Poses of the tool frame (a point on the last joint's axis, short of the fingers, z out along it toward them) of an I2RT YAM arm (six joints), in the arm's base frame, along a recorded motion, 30 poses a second.
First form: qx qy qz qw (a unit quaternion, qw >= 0); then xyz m.
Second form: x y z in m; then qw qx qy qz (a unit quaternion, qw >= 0). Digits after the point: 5 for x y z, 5 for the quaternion.
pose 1, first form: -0.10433 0.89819 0.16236 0.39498 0.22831 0.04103 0.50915
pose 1, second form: 0.22831 0.04103 0.50915 0.39498 -0.10433 0.89819 0.16236
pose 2, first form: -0.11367 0.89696 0.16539 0.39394 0.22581 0.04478 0.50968
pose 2, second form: 0.22581 0.04478 0.50968 0.39394 -0.11367 0.89696 0.16539
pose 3, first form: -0.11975 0.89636 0.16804 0.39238 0.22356 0.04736 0.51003
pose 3, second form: 0.22356 0.04736 0.51003 0.39238 -0.11975 0.89636 0.16804
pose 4, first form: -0.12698 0.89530 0.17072 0.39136 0.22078 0.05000 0.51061
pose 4, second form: 0.22078 0.05000 0.51061 0.39136 -0.12698 0.89530 0.17072
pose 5, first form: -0.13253 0.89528 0.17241 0.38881 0.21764 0.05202 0.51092
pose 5, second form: 0.21764 0.05202 0.51092 0.38881 -0.13253 0.89528 0.17241
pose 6, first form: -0.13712 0.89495 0.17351 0.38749 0.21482 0.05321 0.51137
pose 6, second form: 0.21482 0.05321 0.51137 0.38749 -0.13712 0.89495 0.17351
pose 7, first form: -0.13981 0.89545 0.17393 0.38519 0.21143 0.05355 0.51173
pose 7, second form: 0.21143 0.05355 0.51173 0.38519 -0.13981 0.89545 0.17393
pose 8, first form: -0.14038 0.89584 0.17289 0.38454 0.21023 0.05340 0.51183
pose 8, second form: 0.21023 0.05340 0.51183 0.38454 -0.14038 0.89584 0.17289
